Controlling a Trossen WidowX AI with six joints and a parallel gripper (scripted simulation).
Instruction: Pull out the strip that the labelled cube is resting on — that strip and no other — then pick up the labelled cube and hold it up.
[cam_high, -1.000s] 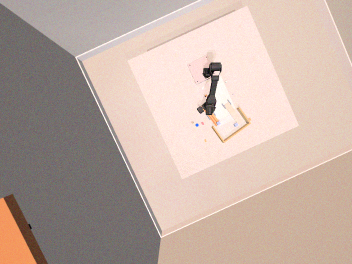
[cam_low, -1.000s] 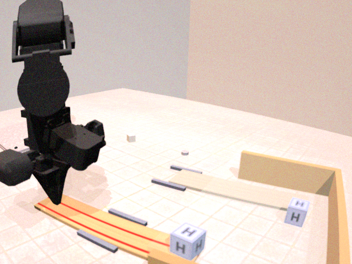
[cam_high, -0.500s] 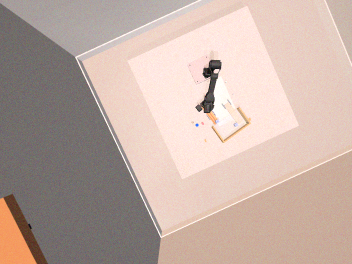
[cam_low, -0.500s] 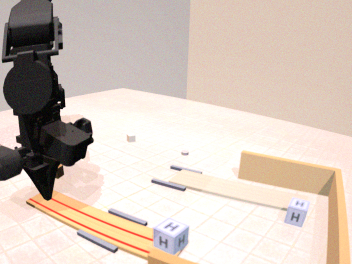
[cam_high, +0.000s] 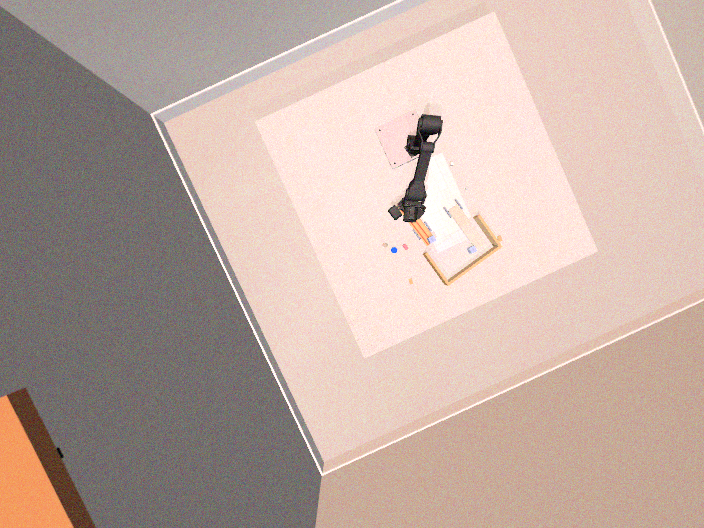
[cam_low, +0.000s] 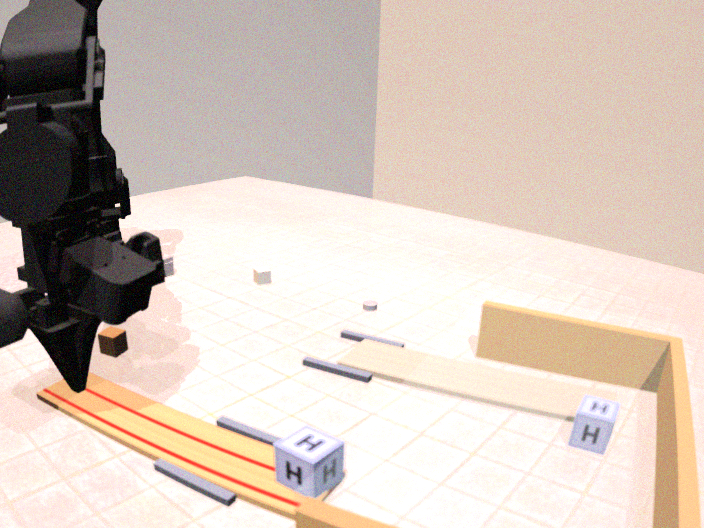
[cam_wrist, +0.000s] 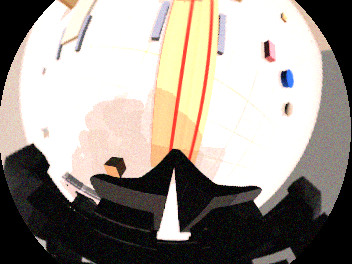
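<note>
My gripper tip is now 80 mm to the right of the brown cube and 40 mm past it. From my gripper tip the other things lie so: pink piece: 170 mm ahead, 110 mm to the right; then blue piece: 160 mm to the right, 150 mm ahead.
</note>
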